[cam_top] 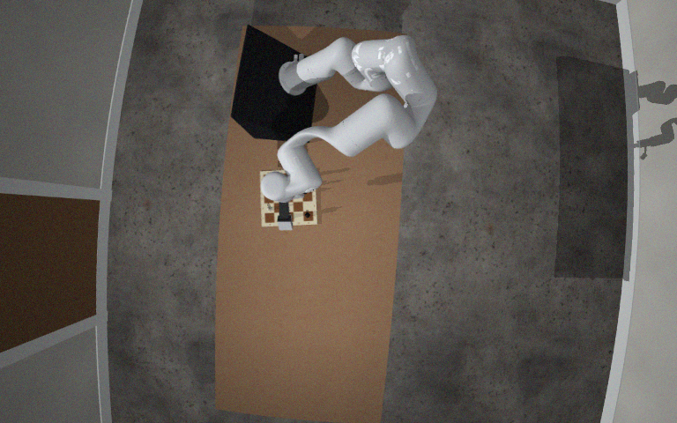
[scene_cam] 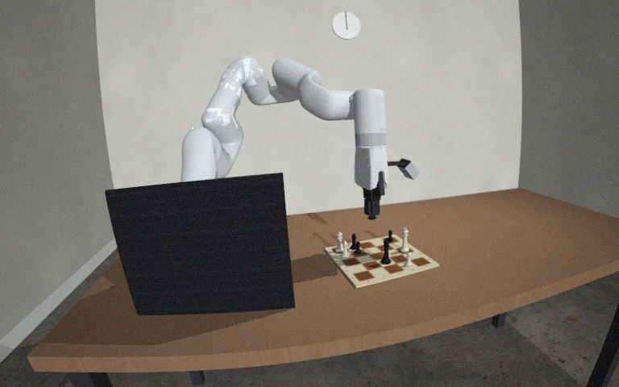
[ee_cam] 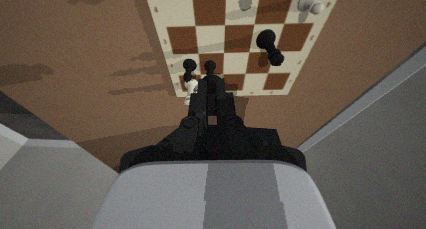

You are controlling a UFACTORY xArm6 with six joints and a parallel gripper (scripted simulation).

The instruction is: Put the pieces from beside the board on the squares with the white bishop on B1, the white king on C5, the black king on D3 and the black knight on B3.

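Now: the chessboard 12 cm below my hand, 4 cm to the right of it and 1 cm ahead of it. The rest, counted from my hand: white king: 9 cm below, 8 cm ahead, 3 cm to the right; black king: 9 cm below, 7 cm to the right, 1 cm ahead; white pawn: 11 cm to the right, 11 cm below, 5 cm ahead.
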